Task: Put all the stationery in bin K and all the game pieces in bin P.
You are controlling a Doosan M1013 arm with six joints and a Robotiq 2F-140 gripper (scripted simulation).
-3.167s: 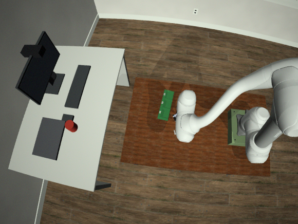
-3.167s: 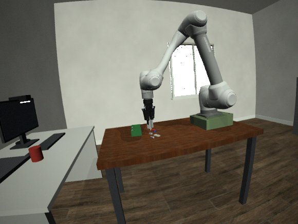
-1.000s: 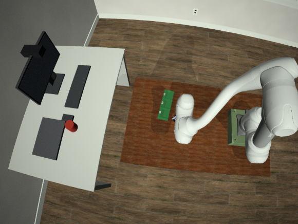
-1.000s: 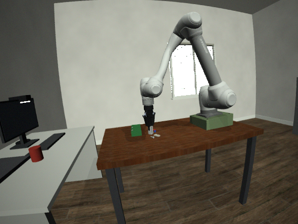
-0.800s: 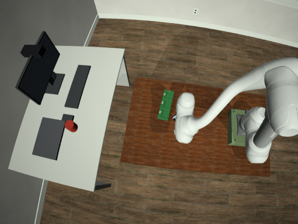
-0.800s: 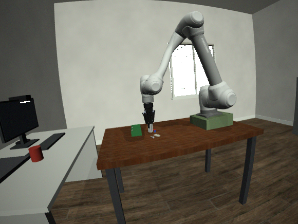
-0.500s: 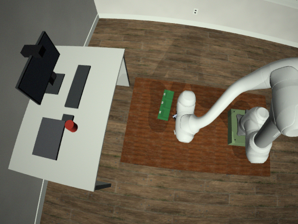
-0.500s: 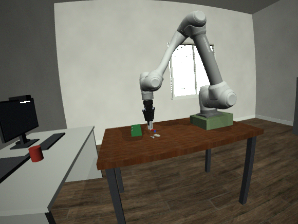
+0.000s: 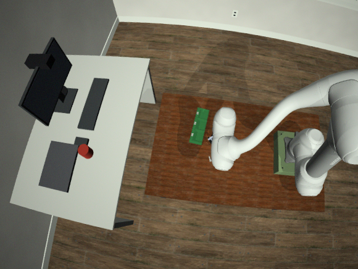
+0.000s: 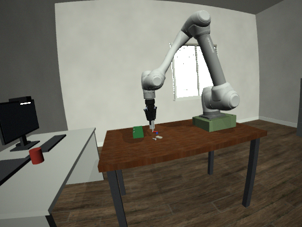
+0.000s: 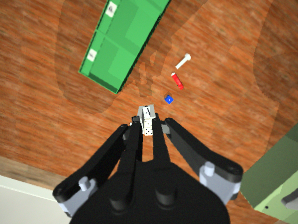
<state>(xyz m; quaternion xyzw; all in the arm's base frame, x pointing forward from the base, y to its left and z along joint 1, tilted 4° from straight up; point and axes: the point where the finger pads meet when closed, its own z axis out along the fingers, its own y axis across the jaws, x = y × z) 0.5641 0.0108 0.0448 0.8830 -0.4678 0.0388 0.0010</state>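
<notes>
Right now my hand is 90 mm above the white domino, 60 mm to the right of it and 30 mm past it. Round my hand: blue die 90 mm below, 40 mm to the right, 40 mm behind; then red piece 90 mm below, 80 mm to the right, 40 mm behind.
</notes>
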